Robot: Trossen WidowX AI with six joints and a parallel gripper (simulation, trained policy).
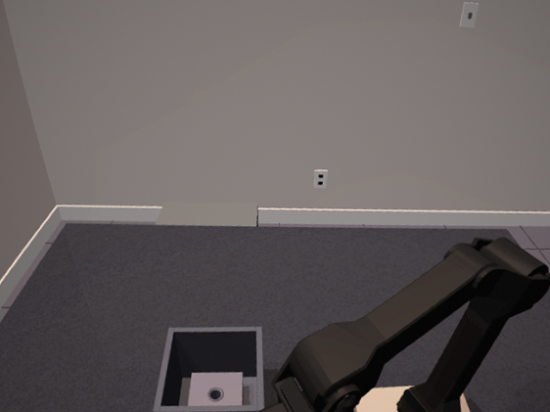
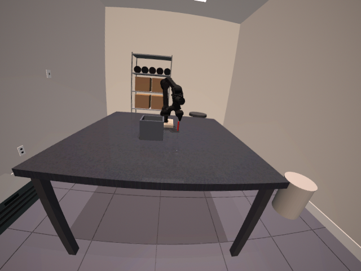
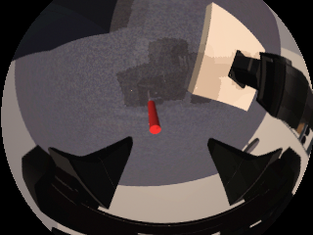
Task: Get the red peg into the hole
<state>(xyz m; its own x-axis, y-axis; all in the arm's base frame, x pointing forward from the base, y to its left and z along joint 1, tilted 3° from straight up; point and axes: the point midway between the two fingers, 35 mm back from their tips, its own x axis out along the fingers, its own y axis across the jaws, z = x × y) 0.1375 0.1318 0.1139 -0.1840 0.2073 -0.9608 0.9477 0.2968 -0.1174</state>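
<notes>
The red peg lies 6 cm below my gripper tip and 2 cm ahead of it. Also, from my gripper tip: light plate (21 cm ahead, 17 cm to the right, 5 cm below).
</notes>
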